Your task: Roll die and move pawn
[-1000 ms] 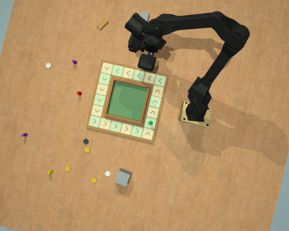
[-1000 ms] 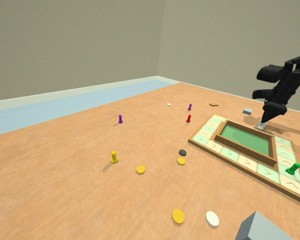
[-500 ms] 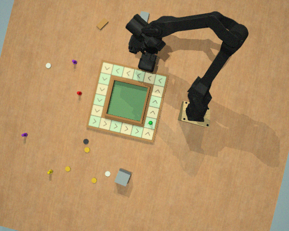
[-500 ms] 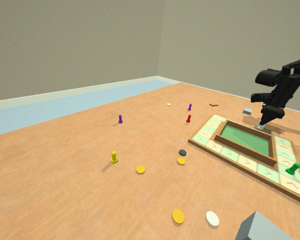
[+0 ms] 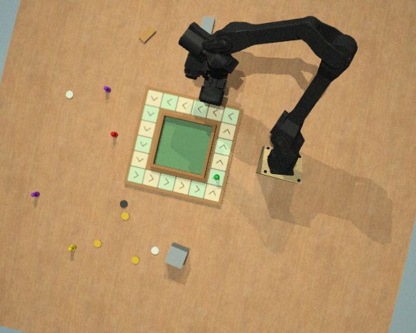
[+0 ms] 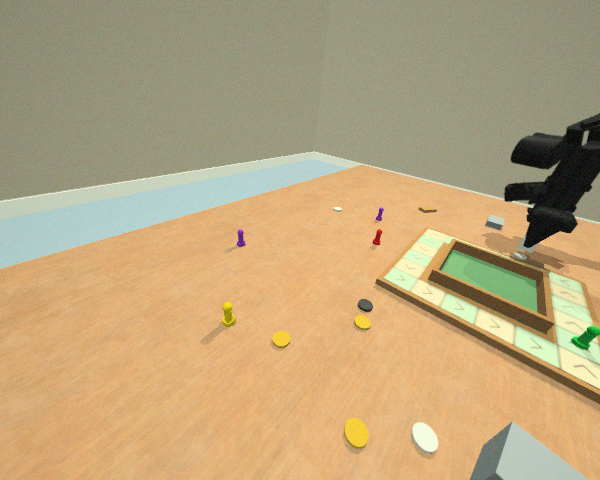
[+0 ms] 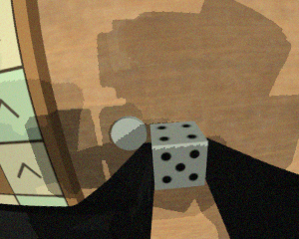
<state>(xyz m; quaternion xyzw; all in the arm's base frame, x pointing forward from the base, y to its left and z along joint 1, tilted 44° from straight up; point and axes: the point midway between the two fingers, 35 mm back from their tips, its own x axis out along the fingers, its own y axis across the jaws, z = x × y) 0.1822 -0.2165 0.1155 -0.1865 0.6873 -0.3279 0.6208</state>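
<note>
Now: the green pawn 28 cm to the left of my gripper tip, 2 cm behind it and 1 cm above it. Also, from my gripper tip: green dice tray: 20 cm to the left, 8 cm ahead, 1 cm below; tan block: 22 cm ahead, 11 cm to the right, 2 cm below; white die: right at my gripper tip.
</note>
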